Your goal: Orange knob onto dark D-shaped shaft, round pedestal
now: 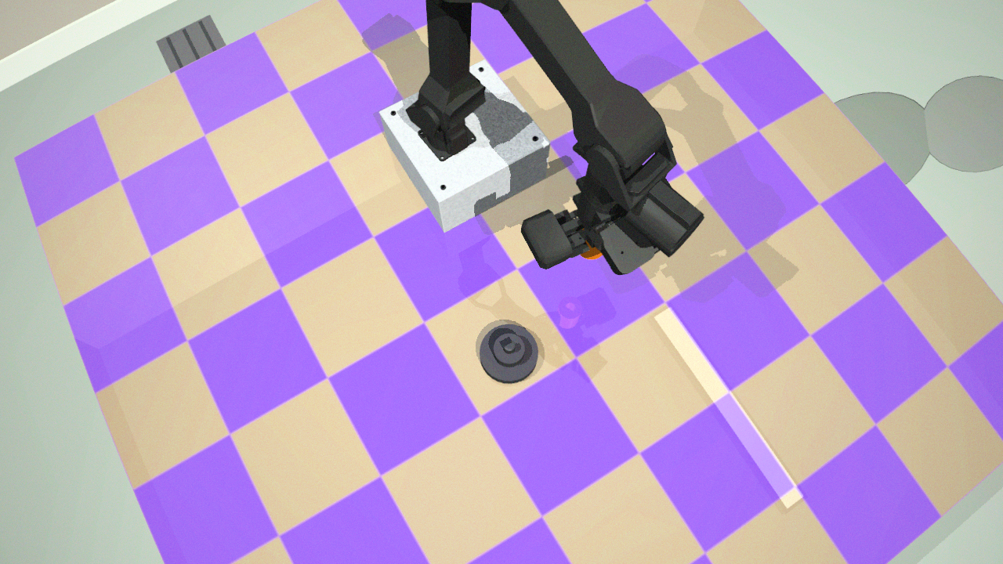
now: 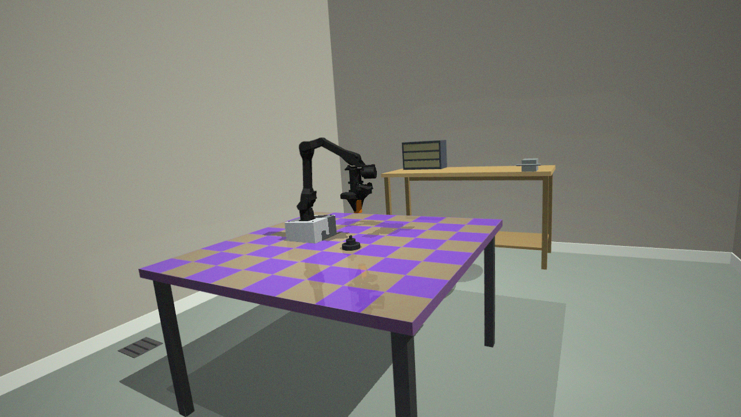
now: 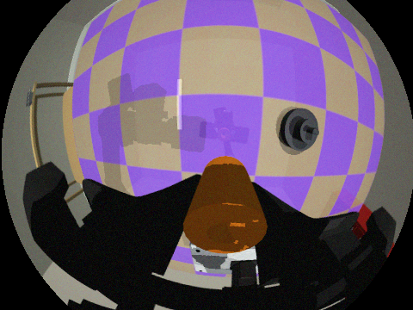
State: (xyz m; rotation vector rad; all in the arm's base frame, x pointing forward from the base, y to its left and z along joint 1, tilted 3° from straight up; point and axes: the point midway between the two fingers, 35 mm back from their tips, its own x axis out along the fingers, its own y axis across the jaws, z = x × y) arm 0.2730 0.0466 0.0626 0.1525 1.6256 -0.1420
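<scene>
The D-shaped shaft lies 16 cm to the right of my gripper tip, 11 cm below it and 3 cm ahead of it. Round my gripper tip: orange knob: 2 cm above.
</scene>
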